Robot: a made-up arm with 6 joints. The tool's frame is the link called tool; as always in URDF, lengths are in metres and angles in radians. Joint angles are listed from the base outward.
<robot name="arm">
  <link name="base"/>
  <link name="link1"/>
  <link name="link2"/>
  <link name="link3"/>
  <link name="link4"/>
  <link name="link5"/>
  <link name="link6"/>
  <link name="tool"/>
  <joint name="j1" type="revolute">
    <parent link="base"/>
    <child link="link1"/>
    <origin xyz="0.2 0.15 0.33"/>
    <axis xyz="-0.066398 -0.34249 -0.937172"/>
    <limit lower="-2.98" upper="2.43"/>
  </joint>
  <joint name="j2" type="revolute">
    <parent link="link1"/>
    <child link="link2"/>
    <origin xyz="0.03 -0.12 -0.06"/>
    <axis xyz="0 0 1"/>
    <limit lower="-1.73" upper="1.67"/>
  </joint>
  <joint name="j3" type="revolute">
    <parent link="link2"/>
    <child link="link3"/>
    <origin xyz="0.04 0 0.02"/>
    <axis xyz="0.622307 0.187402 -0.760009"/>
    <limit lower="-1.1" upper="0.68"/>
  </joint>
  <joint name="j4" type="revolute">
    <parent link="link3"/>
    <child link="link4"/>
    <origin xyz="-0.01 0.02 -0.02"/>
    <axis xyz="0 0 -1"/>
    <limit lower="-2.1" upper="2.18"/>
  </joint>
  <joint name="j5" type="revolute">
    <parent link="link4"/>
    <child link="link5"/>
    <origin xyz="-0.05 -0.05 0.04"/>
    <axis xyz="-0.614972 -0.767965 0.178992"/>
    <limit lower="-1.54" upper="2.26"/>
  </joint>
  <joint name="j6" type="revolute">
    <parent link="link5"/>
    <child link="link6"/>
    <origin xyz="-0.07 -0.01 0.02"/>
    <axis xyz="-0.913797 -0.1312 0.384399"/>
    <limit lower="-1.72" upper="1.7"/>
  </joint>
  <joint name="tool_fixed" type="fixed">
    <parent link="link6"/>
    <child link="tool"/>
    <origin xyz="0.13 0 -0.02" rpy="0 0 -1.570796"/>
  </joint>
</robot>
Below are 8 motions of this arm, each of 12 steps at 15 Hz.
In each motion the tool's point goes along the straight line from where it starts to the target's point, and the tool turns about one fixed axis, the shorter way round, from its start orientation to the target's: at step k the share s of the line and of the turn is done. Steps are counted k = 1, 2, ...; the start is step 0. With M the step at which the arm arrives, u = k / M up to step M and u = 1 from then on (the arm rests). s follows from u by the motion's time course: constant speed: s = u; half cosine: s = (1 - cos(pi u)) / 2; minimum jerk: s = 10 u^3 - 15 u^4 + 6 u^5.
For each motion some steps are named. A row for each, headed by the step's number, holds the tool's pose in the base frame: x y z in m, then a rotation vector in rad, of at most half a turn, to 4 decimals.
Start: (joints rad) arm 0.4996 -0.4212 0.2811 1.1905 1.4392 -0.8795
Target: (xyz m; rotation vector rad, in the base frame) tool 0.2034 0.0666 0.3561 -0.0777 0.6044 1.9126
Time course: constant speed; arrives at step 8
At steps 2, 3, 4, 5, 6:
2: 0.1766 0.0542 0.3665 0.0435 0.8849 2.3826
3: 0.1810 0.0563 0.3648 0.0213 0.8366 2.3054
4: 0.1855 0.0583 0.3630 -0.0001 0.7890 2.2277
5: 0.1900 0.0604 0.3613 -0.0206 0.7420 2.1496
6: 0.1945 0.0625 0.3596 -0.0404 0.6956 2.0710

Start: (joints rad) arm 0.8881 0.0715 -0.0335 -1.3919 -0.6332 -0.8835
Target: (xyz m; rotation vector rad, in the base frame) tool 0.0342 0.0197 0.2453 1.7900 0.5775 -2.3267
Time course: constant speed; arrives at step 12
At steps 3, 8, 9, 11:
3: 0.1625 -0.0215 0.2770 0.3969 0.9948 -1.7759
8: 0.0912 0.0014 0.2594 1.1422 0.8229 -2.1452
9: 0.0770 0.0060 0.2559 1.3001 0.7715 -2.2017
11: 0.0485 0.0151 0.2488 1.6242 0.6492 -2.2931

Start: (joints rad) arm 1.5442 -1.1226 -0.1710 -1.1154 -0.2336 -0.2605
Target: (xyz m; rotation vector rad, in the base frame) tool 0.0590 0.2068 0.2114 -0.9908 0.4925 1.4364
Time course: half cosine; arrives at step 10
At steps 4, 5, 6, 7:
4: 0.0317 0.0981 0.2545 -0.9837 0.3024 2.5551
5: 0.0381 0.1237 0.2443 -1.0062 0.3628 2.2901
6: 0.0446 0.1494 0.2341 -1.0147 0.4128 2.0254
7: 0.0504 0.1726 0.2250 -1.0117 0.4499 1.7871

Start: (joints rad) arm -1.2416 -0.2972 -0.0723 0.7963 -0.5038 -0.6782
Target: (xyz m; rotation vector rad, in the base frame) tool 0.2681 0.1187 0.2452 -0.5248 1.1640 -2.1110
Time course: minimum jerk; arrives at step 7
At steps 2, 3, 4, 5, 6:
2: 0.2932 0.0873 0.2353 -0.2170 1.1890 -1.9426
3: 0.2867 0.0955 0.2379 -0.2956 1.1846 -1.9886
4: 0.2789 0.1052 0.2409 -0.3902 1.1775 -2.0413
5: 0.2723 0.1134 0.2435 -0.4715 1.1698 -2.0841
6: 0.2688 0.1178 0.2449 -0.5162 1.1650 -2.1067

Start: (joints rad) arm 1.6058 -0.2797 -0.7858 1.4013 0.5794 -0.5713
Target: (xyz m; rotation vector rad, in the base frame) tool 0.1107 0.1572 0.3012 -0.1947 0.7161 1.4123
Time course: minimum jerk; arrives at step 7
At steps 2, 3, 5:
2: 0.0771 0.1463 0.2878 -0.1300 1.0905 1.6927
3: 0.0859 0.1492 0.2913 -0.1483 0.9912 1.6216
5: 0.1050 0.1554 0.2989 -0.1848 0.7783 1.4612

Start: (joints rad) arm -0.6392 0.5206 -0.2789 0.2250 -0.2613 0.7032
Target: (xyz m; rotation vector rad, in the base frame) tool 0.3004 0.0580 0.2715 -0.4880 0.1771 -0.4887
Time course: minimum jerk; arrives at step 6
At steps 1, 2, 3, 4, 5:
1: 0.3152 0.0881 0.2822 -0.2381 -0.3669 -0.1732
2: 0.3125 0.0826 0.2803 -0.2848 -0.2701 -0.2315
3: 0.3081 0.0736 0.2771 -0.3611 -0.1075 -0.3273
4: 0.3036 0.0645 0.2738 -0.4355 0.0570 -0.4216
5: 0.3009 0.0591 0.2719 -0.4792 0.1567 -0.4774

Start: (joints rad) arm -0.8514 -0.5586 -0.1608 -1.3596 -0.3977 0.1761
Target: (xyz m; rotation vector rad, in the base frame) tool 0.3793 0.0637 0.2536 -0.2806 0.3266 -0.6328
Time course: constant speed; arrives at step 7
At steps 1, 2, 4, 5, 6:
1: 0.3683 0.1170 0.2453 -0.3951 0.3111 0.0918
2: 0.3702 0.1081 0.2467 -0.3783 0.3156 -0.0292
4: 0.3738 0.0904 0.2495 -0.3420 0.3224 -0.2710
5: 0.3756 0.0815 0.2508 -0.3225 0.3246 -0.3918
6: 0.3775 0.0726 0.2522 -0.3020 0.3260 -0.5123

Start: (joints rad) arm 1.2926 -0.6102 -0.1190 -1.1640 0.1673 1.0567
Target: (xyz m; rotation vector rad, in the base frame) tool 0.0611 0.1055 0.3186 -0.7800 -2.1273 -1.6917
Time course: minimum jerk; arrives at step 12
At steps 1, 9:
1: 0.1038 0.0257 0.3226 -1.0143 -1.2416 -1.5609
9: 0.0655 0.0972 0.3190 -0.8133 -2.0337 -1.6866

